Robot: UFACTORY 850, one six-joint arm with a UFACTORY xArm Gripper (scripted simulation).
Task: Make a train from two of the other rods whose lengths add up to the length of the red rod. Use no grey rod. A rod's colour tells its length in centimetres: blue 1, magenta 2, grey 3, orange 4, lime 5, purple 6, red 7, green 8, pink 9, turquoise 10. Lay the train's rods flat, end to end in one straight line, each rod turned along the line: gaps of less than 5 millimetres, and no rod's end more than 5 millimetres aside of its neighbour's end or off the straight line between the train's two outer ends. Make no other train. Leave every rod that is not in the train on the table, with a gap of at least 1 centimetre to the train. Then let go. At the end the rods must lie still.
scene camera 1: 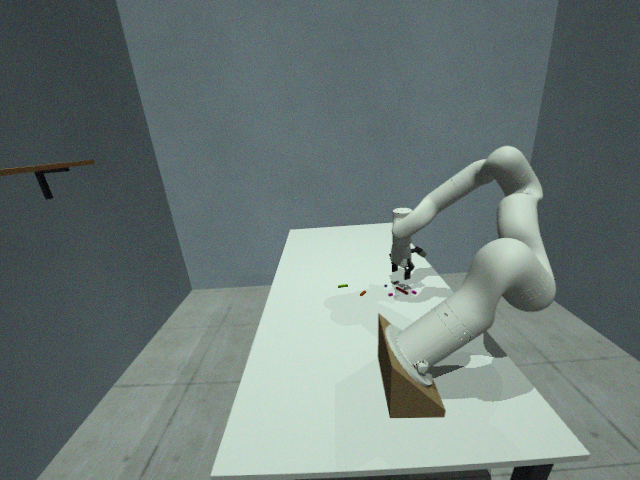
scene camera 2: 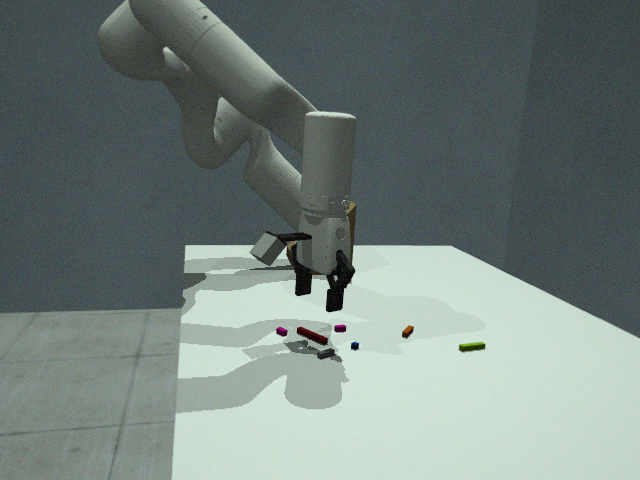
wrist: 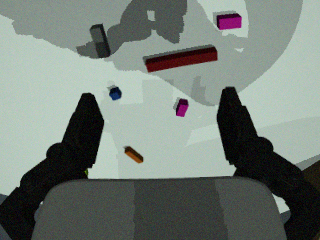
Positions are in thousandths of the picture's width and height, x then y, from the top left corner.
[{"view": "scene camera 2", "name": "my gripper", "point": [496, 630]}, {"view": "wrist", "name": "my gripper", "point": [495, 435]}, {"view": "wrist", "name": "red rod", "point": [639, 231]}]
